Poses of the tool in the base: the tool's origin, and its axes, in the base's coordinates. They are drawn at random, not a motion.
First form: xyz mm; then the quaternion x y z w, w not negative.
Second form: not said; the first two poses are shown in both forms.
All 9 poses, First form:
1: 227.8, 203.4, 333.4, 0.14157, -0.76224, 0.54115, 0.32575
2: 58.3, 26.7, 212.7, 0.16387, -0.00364, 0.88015, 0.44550
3: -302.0, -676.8, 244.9, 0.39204, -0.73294, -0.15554, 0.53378
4: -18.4, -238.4, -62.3, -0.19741, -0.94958, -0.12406, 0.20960
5: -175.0, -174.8, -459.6, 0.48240, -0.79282, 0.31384, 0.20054
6: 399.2, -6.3, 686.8, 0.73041, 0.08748, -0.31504, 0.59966
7: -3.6, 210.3, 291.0, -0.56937, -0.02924, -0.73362, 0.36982
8: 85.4, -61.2, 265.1, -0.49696, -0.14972, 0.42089, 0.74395
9: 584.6, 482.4, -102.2, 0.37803, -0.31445, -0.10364, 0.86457
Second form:
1: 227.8, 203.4, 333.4, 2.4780, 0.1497, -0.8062, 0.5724
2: 58.3, 26.7, 212.7, 2.2181, 0.1830, -0.0041, 0.9831
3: -302.0, -676.8, 244.9, 2.0155, 0.4636, -0.8667, -0.1839
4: -18.4, -238.4, -62.3, 2.7193, -0.2019, -0.9712, -0.1269
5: -175.0, -174.8, -459.6, 2.7378, 0.4924, -0.8093, 0.3204
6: 399.2, -6.3, 686.8, 1.8554, 0.9127, 0.1093, -0.3937
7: -3.6, 210.3, 291.0, 2.3840, -0.6128, -0.0315, -0.7896
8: 85.4, -61.2, 265.1, 1.4637, -0.7437, -0.2241, 0.6299
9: 584.6, 482.4, -102.2, 1.0530, 0.7523, -0.6257, -0.2062
